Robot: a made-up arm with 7 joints. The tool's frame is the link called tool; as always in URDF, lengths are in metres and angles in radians.
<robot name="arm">
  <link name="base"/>
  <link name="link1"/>
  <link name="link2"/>
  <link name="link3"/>
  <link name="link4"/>
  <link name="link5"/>
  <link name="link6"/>
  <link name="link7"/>
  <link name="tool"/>
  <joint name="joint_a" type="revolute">
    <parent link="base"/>
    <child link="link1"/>
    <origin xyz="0 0 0.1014" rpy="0 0 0"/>
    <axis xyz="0 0 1"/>
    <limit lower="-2.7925" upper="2.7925" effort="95" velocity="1.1"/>
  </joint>
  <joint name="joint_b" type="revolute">
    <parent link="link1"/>
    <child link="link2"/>
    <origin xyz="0 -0.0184 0.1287" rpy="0 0 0"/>
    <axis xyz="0 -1 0"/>
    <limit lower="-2.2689" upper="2.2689" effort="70" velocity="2.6"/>
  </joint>
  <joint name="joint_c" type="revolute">
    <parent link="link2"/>
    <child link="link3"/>
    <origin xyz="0 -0.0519 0.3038" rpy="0 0 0"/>
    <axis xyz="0 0 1"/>
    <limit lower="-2.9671" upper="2.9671" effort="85" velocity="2.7"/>
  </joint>
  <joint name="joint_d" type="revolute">
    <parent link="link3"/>
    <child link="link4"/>
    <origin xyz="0.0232 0.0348 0.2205" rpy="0 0 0"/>
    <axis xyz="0 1 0"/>
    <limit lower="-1.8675" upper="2.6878" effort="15" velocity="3"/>
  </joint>
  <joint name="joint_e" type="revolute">
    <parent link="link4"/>
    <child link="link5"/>
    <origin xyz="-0.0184 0.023 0.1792" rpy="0 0 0"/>
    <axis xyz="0 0 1"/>
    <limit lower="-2.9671" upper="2.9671" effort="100" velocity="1.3"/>
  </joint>
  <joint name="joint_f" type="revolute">
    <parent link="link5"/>
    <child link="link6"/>
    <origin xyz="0 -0.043 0.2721" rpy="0 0 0"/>
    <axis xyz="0 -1 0"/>
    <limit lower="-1.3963" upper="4.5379" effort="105" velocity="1.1"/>
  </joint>
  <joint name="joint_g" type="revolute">
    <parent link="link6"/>
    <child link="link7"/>
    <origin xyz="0.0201 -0.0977 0.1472" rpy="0 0 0"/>
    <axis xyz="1 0 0"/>
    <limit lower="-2.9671" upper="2.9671" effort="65" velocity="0.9"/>
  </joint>
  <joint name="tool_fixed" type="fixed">
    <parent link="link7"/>
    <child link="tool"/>
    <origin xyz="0 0 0" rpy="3.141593 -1.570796 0"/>
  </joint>
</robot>
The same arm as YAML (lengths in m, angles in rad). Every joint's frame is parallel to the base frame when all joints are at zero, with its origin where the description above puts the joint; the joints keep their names.
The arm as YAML. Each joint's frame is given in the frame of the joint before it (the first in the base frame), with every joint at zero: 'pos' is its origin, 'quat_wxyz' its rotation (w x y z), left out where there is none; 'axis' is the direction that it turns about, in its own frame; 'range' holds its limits. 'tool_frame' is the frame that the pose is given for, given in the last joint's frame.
length_unit: m
angle_unit: rad
joints:
  - joint: joint_a
    pos: [0.0, 0.0, 0.1014]
    axis: [0.0, 0.0, 1.0]
    range: [-2.7925, 2.7925]
  - joint: joint_b
    pos: [0.0, -0.0184, 0.1287]
    axis: [0.0, -1.0, 0.0]
    range: [-2.2689, 2.2689]
  - joint: joint_c
    pos: [0.0, -0.0519, 0.3038]
    axis: [0.0, 0.0, 1.0]
    range: [-2.9671, 2.9671]
  - joint: joint_d
    pos: [0.0232, 0.0348, 0.2205]
    axis: [0.0, 1.0, 0.0]
    range: [-1.8675, 2.6878]
  - joint: joint_e
    pos: [-0.0184, 0.023, 0.1792]
    axis: [0.0, 0.0, 1.0]
    range: [-2.9671, 2.9671]
  - joint: joint_f
    pos: [0.0, -0.043, 0.2721]
    axis: [0.0, -1.0, 0.0]
    range: [-1.3963, 4.5379]
  - joint: joint_g
    pos: [0.0201, -0.0977, 0.1472]
    axis: [1.0, 0.0, 0.0]
    range: [-2.9671, 2.9671]
tool_frame:
  pos: [0.0, 0.0, 0.0]
  quat_wxyz: [0.0, 0.707107, 0.0, 0.707107]

